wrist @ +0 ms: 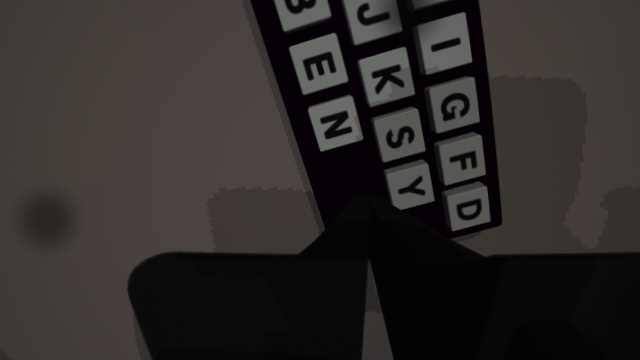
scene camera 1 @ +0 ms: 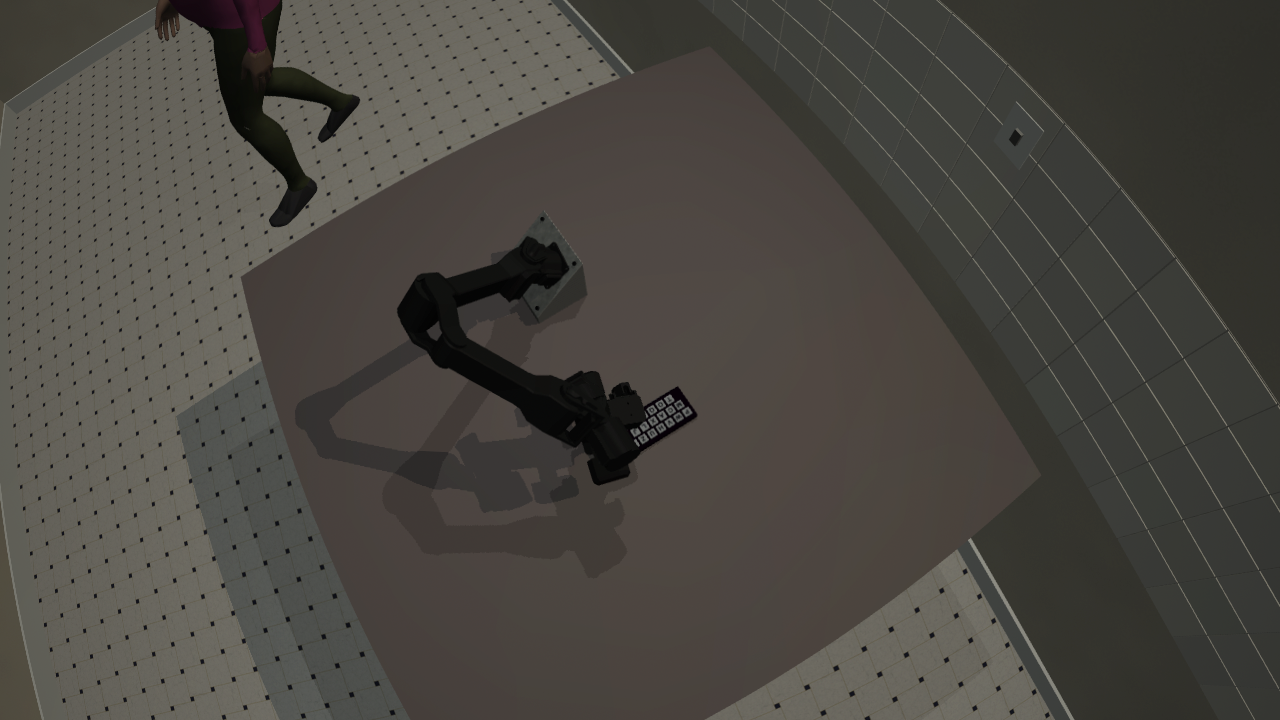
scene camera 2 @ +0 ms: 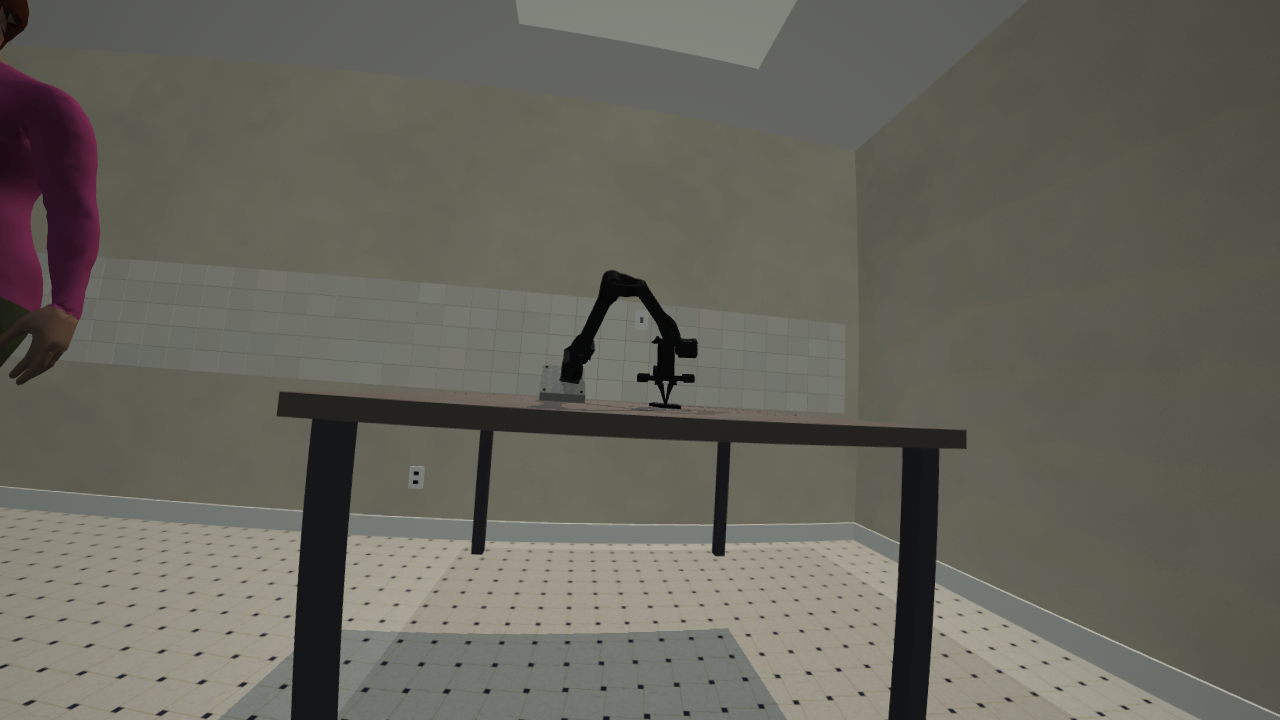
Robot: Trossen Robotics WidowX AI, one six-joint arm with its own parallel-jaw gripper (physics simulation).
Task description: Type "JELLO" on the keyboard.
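Pixels of known places: gripper, fingertip midpoint: (wrist: 365, 208) (scene camera 2: 665, 404); arm's base, origin of the base link: (scene camera 1: 551, 265) (scene camera 2: 570, 376).
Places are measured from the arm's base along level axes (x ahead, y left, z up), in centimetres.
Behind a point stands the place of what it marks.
The keyboard (scene camera 1: 665, 418) {x 33.2, y 5.7, z -6.9 cm} (scene camera 2: 655, 405) {x 29.6, y 0.6, z -7.9 cm} (wrist: 345, 172) {x 31.4, y -4.6, z -7.3 cm} is a dark slab with white lettered keys, partly covered by the arm in the first scene view. In the wrist view, the E key (wrist: 319, 64) {x 31.2, y -1.0, z -6.8 cm} and N key (wrist: 335, 123) {x 31.3, y -2.8, z -6.8 cm} are in the left row. The J key (wrist: 372, 19) {x 32.9, y -0.2, z -6.8 cm}, K key (wrist: 386, 76) {x 33.1, y -1.7, z -6.8 cm}, S key (wrist: 399, 135) {x 33.2, y -3.5, z -6.8 cm} and Y key (wrist: 410, 185) {x 33.4, y -5.3, z -6.8 cm} are in the middle row. The L and O keys do not show in the wrist view. My gripper (scene camera 2: 665, 402) {x 31.8, y -6.1, z -7.3 cm} (wrist: 365, 208) {x 31.8, y -6.1, z -7.3 cm} is shut and empty, pointing down, its tips at the keyboard's near end, left of Y. Contact is unclear.
The keyboard lies on a brown table (scene camera 1: 769, 268) {x 15.6, y 38.6, z -8.4 cm} (scene camera 2: 447, 416) {x -15.1, y -65.7, z -10.6 cm}. The arm's grey base plate (scene camera 1: 542, 223) {x -7.9, y 1.9, z 2.4 cm} (scene camera 2: 562, 395) {x -1.7, y -6.9, z -6.4 cm} stands on the table behind the gripper. A person (scene camera 1: 246, 80) (scene camera 2: 62, 179) in a magenta top is beside the table. Arm shadows fall across the tabletop.
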